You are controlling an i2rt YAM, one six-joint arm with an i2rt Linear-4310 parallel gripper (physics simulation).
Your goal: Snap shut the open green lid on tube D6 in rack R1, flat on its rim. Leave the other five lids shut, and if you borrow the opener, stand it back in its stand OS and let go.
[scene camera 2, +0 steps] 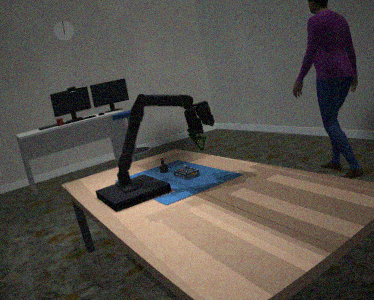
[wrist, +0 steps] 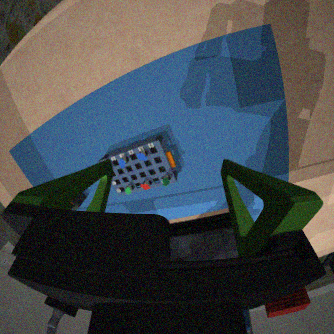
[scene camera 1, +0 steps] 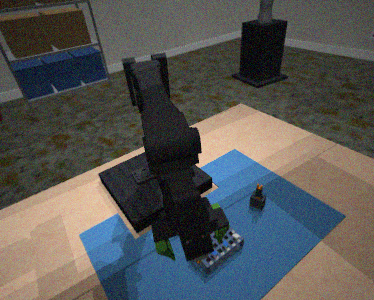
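Pixels of known places: gripper, fingertip midpoint: (scene camera 2: 200, 147) (wrist: 166, 164); arm's base, origin of the base link: (scene camera 2: 126, 186).
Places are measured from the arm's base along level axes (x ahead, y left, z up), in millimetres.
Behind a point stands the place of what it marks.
Rack R1 (scene camera 1: 223, 253) {y 0, x 383, z -10 mm} (scene camera 2: 186, 173) {y -59, x 317, z -9 mm} (wrist: 139, 170) {y -5, x 343, z -10 mm} stands on the blue mat, partly hidden by the gripper in scene camera 1. In the wrist view a dark green lid (wrist: 166, 181) {y -54, x 324, z 9 mm} is at the corner near the orange tab (wrist: 171, 159) {y -66, x 351, z -17 mm}; its tilt is too small to read. A brighter green lid (wrist: 128, 190) {y 26, x 310, z 2 mm}, a red lid (wrist: 145, 186) {y -10, x 315, z 2 mm} and two blue lids (wrist: 122, 162) {y 14, x 370, z 2 mm} (wrist: 142, 156) {y -24, x 374, z 2 mm} also show. The dark opener with orange tips (scene camera 1: 259, 189) {y 197, x 292, z 32 mm} stands upright in stand OS (scene camera 1: 257, 200) {y 189, x 297, z -6 mm} (scene camera 2: 163, 169) {y 181, x 277, z -19 mm}. My gripper (scene camera 1: 194, 242) {y -87, x 407, z 112 mm} (scene camera 2: 200, 144) {y -87, x 407, z 112 mm} (wrist: 166, 164) {y -87, x 407, z 112 mm} is open, empty and above the rack.
The blue mat (scene camera 1: 305, 215) {y 290, x 395, z -40 mm} (scene camera 2: 217, 175) {y -157, x 445, z -39 mm} (wrist: 115, 110) {y 14, x 453, z -40 mm} lies on the wooden table (scene camera 1: 40, 240) {y -419, x 45, z -43 mm} (scene camera 2: 250, 220) {y -720, x 254, z -43 mm} (wrist: 115, 45) {y -20, x 556, z -43 mm}. The black arm base (scene camera 1: 127, 200) {y -153, x 80, z 0 mm} (scene camera 2: 132, 193) {y -138, x -6, z -1 mm} stands beside the mat. The opener's stand is apart from the rack. A person (scene camera 2: 332, 65) is beyond the table.
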